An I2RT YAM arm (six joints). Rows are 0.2 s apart.
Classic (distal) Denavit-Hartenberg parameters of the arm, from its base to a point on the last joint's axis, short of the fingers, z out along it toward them. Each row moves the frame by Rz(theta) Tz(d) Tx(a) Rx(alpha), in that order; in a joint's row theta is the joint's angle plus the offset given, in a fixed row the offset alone. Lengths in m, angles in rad.
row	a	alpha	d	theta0
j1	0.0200	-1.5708	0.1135	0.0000
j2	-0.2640	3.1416	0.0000	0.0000
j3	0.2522	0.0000	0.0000	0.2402
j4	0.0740	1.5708	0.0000	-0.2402
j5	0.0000	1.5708	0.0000	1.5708
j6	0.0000	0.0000	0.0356	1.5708
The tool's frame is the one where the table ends.
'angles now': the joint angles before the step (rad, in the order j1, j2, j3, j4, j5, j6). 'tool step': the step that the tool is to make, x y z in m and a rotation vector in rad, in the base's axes. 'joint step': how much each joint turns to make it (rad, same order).
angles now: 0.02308, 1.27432, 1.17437, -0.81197, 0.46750, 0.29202
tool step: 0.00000, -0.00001, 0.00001, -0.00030, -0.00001, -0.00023
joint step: 0.00001, 0.00002, 0.00003, -0.00001, 0.00038, 0.00001
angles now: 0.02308, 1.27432, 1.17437, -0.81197, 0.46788, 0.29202
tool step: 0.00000, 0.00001, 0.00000, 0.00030, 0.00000, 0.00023
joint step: -0.00001, -0.00001, 0.00001, -0.00001, -0.00038, -0.00001
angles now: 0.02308, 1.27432, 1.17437, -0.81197, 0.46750, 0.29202
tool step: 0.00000, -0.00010, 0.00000, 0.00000, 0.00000, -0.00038
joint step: -0.00039, 0.00001, 0.00001, 0.00001, -0.00001, -0.00001
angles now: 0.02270, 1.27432, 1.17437, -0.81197, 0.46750, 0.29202
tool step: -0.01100, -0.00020, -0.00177, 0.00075, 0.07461, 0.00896
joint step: -0.00079, -0.01715, -0.00074, -0.08774, -0.00765, -0.00727
